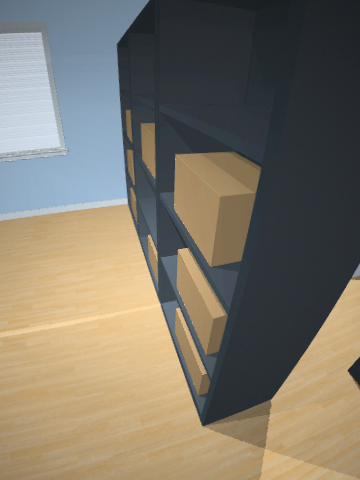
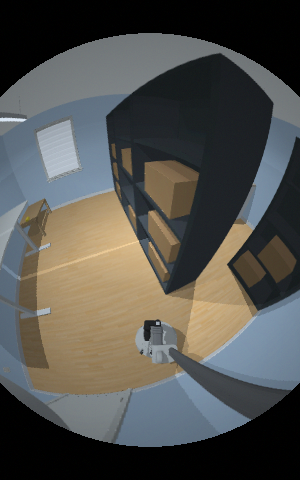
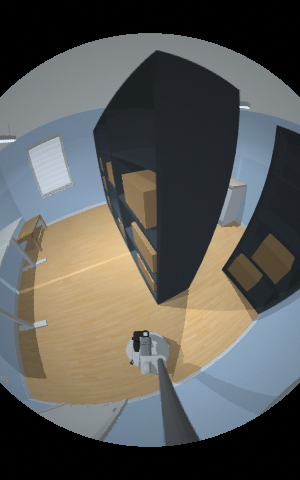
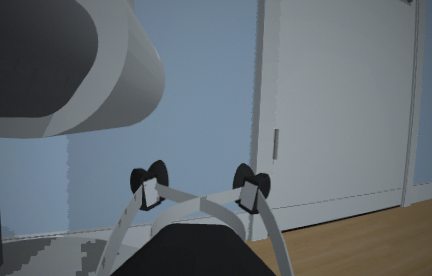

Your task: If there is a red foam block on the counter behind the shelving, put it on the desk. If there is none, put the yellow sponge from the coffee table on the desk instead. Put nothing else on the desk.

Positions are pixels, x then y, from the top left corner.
Scene:
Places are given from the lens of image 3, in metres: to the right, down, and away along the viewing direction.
counter (image 3: 236, 188): 1.55, -0.91, 1.81
window with blind (image 3: 46, 157): -2.20, -1.75, 1.73
The marked spots on the counter and the window with blind are 3.84 m apart.

